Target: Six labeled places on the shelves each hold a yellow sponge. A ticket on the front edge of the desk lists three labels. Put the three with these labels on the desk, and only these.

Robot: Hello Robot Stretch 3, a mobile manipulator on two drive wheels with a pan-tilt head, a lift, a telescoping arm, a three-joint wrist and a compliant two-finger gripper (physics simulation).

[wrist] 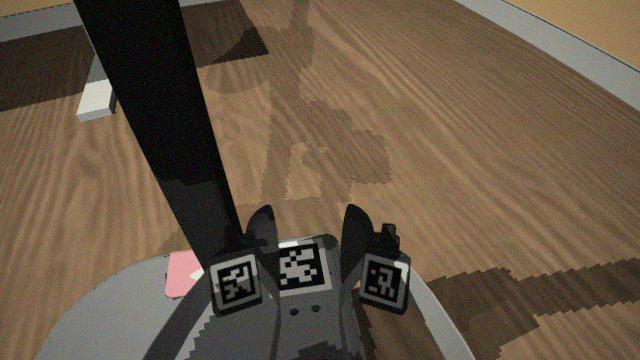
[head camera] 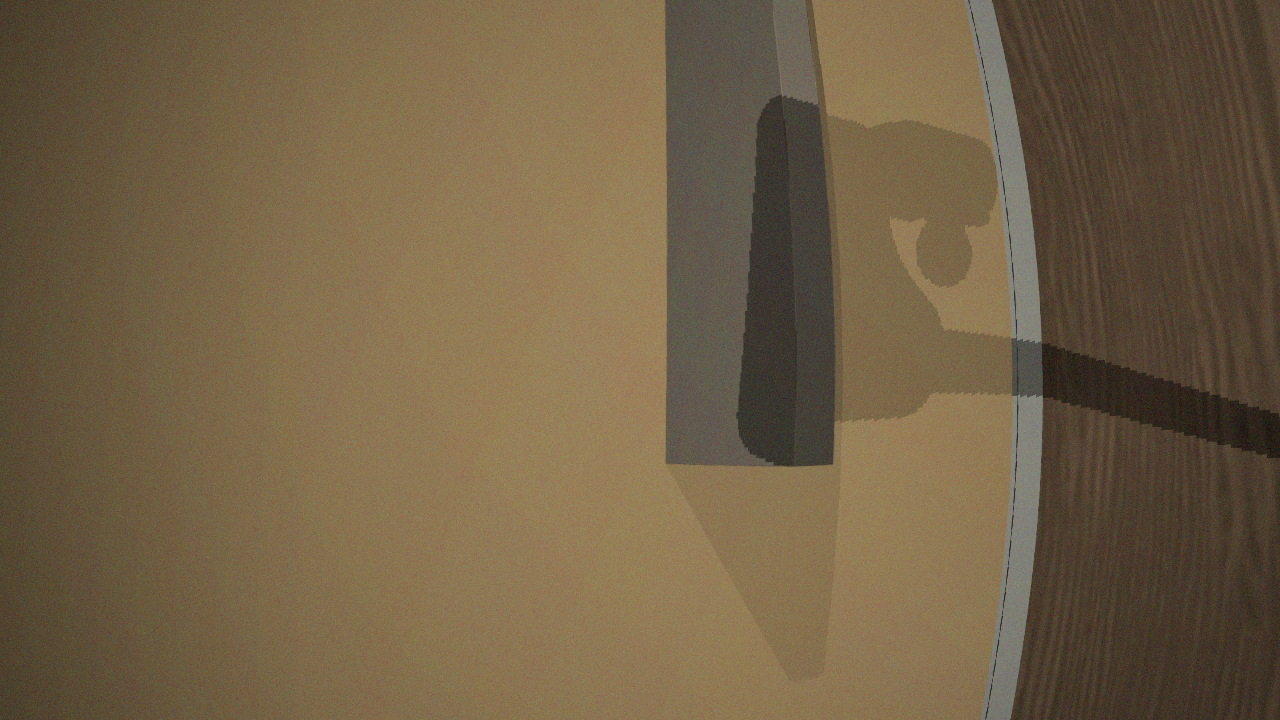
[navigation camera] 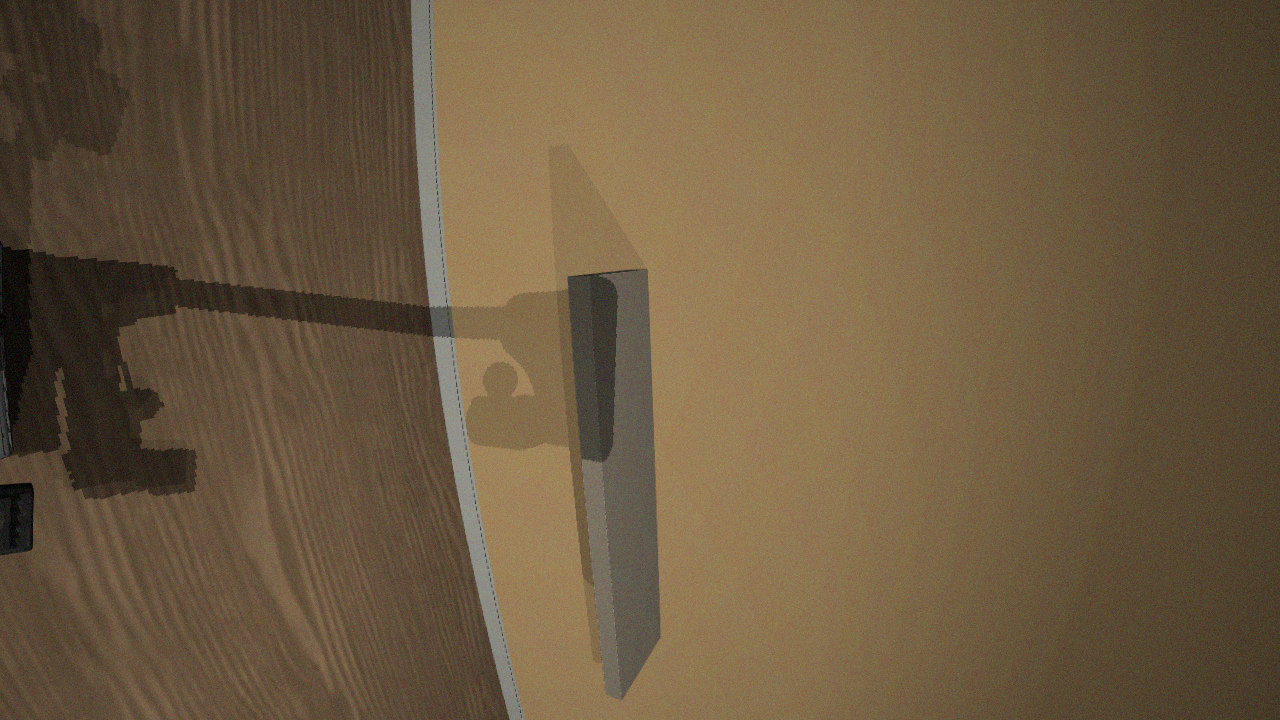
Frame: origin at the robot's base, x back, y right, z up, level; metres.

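Seen in the pictures: gripper, fingertip midpoint: (wrist: 310, 231).
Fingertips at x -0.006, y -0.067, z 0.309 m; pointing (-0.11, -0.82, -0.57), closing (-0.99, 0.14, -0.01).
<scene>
A point is followed by its place in that frame.
My gripper (wrist: 310, 231) {x -0.006, y -0.067, z 0.309 m} is open in the wrist view, with bare floor beyond its fingertips and no object between them. A grey shelf board (head camera: 716, 223) {x -0.965, y 0.084, z 0.772 m} (navigation camera: 631, 537) {x -0.995, y 0.455, z 0.772 m} juts from the tan wall, low above the skirting, with the robot's shadow across it. No yellow sponge, label or ticket shows in these views. A white-tipped foot (wrist: 96, 100), perhaps of the desk, stands on the floor at the upper left of the wrist view, partly hidden by the black mast. The desk top does not show.
The tan wall (head camera: 358, 358) {x -1.051, y -0.089, z 1.144 m} (navigation camera: 939, 358) {x -1.063, y -0.016, z 1.413 m} meets the wooden floor (head camera: 1163, 223) {x -0.750, y 0.224, z 0.000 m} (navigation camera: 295, 582) {x -0.546, y 0.642, z 0.000 m} (wrist: 475, 200) {x -0.337, y -0.296, z 0.000 m} at a grey skirting strip (head camera: 1027, 537) {x -0.991, y -0.353, z 0.031 m} (navigation camera: 444, 385) {x -1.080, y 0.155, z 0.026 m}. My grey base (wrist: 115, 300) {x 0.182, y -0.118, z 0.160 m} with a pink patch (wrist: 181, 274) {x 0.118, y -0.138, z 0.161 m} is at the lower left of the wrist view. Dark shadows lie on the floor.
</scene>
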